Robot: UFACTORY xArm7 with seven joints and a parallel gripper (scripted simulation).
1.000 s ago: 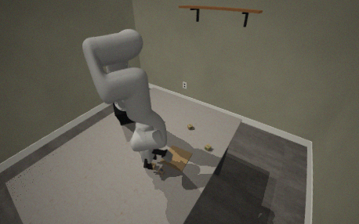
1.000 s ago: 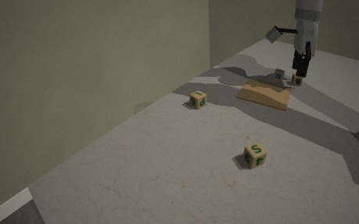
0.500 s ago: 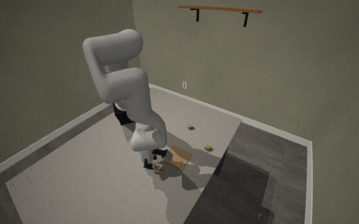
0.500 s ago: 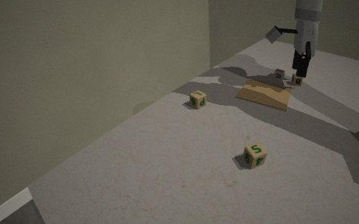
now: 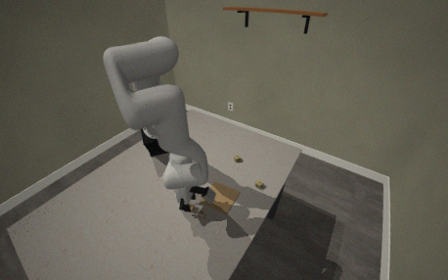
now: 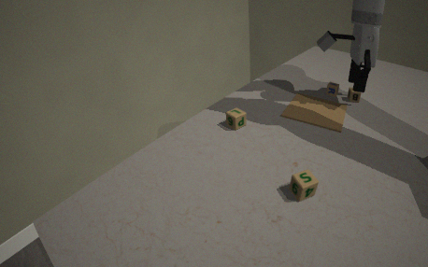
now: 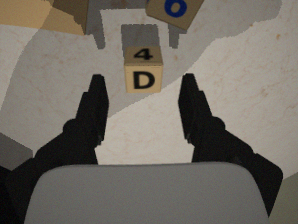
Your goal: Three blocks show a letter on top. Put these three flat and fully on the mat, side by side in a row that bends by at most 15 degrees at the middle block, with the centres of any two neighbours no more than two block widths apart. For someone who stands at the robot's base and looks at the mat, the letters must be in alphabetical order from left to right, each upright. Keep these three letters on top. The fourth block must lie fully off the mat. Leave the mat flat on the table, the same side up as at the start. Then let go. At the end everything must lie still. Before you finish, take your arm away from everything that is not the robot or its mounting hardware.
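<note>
Now: hand 80 mm short of the tan mat, 130 mm to the right of it and 50 mm above it. Also, from my hand: wooden block 30 mm ahead, 390 mm to the left, 40 mm below.
</note>
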